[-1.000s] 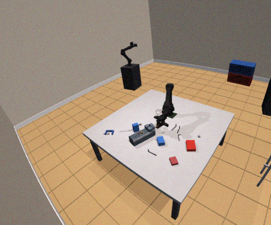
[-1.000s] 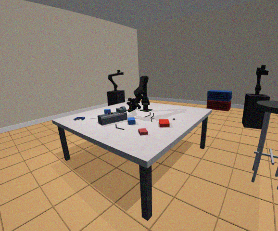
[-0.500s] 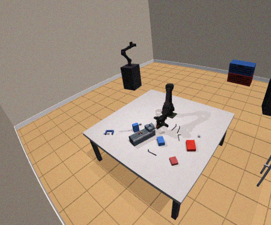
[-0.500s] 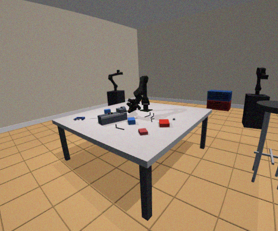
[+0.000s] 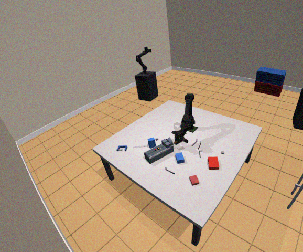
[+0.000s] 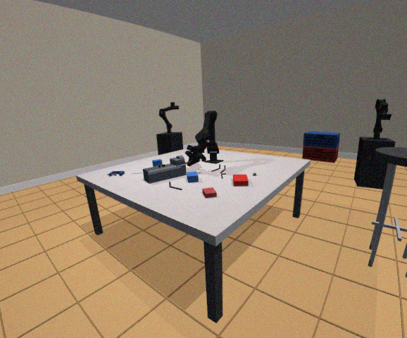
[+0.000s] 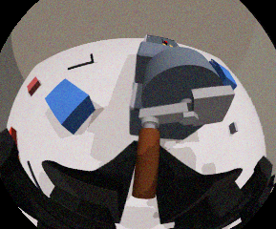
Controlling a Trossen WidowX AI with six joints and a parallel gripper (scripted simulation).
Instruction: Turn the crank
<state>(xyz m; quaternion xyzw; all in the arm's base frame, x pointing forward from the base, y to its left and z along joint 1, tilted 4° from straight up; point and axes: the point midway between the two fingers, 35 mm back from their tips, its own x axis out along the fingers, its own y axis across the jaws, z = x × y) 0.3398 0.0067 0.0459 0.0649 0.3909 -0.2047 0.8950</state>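
Now: gripper tip 20 mm past the brown crank handle, 10 mm to the right of it and 20 mm below it. The rest, counted from my gripper tip: red pointer (160 mm ahead, 110 mm to the right, 30 mm above).
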